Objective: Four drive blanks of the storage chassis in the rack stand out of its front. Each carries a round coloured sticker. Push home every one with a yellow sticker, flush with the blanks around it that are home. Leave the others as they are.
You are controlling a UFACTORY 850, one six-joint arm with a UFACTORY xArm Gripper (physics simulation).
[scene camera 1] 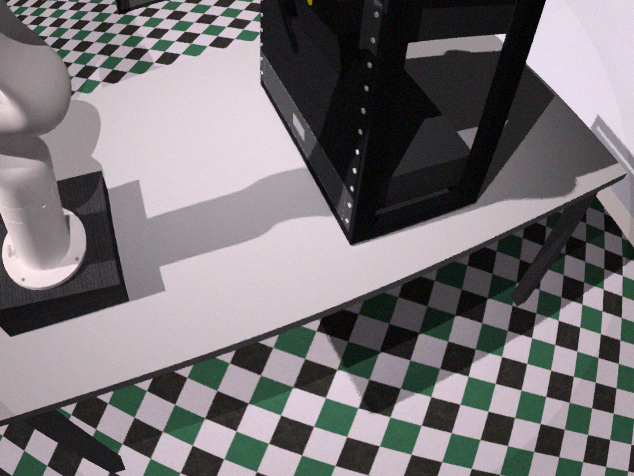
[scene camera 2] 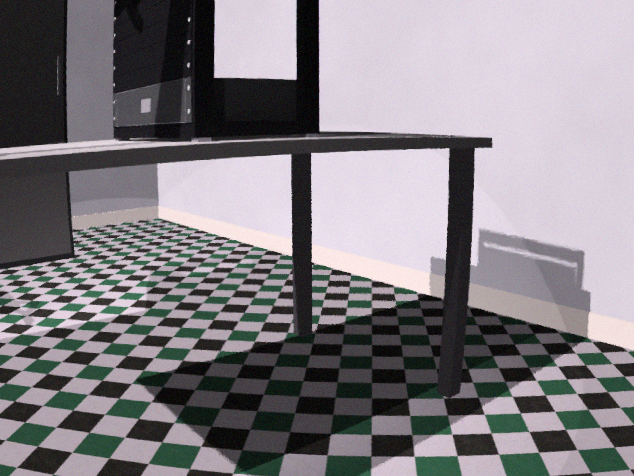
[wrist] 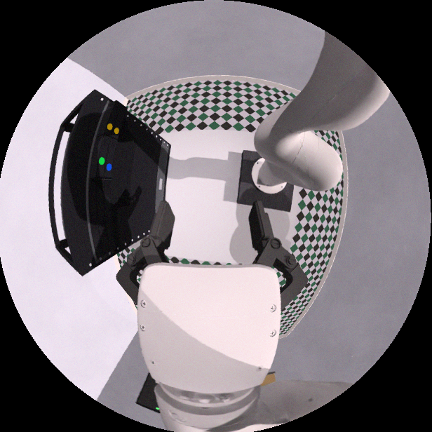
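In the wrist view the black rack (wrist: 75,210) (scene camera 1: 358,204) (scene camera 2: 203,66) stands at the left. Its front shows two yellow stickers, one (wrist: 110,126) beside the other (wrist: 116,131), a green sticker (wrist: 102,161) and a blue sticker (wrist: 109,167). How far each blank stands out is too dark to tell. Part of a yellow sticker (scene camera 1: 309,1) shows at the top edge of scene camera 1. My gripper (wrist: 210,208) is open and empty, apart from the rack front, to its right in the wrist view. The gripper does not show in the scene views.
The rack stands on a white table (scene camera 1: 230,276) (scene camera 2: 389,143). The arm's base sits on a dark block (scene camera 1: 115,245) (wrist: 245,192) facing the rack. A dark cabinet (scene camera 2: 30,76) stands behind at the left in scene camera 2. A wall (scene camera 2: 460,66) is behind the rack.
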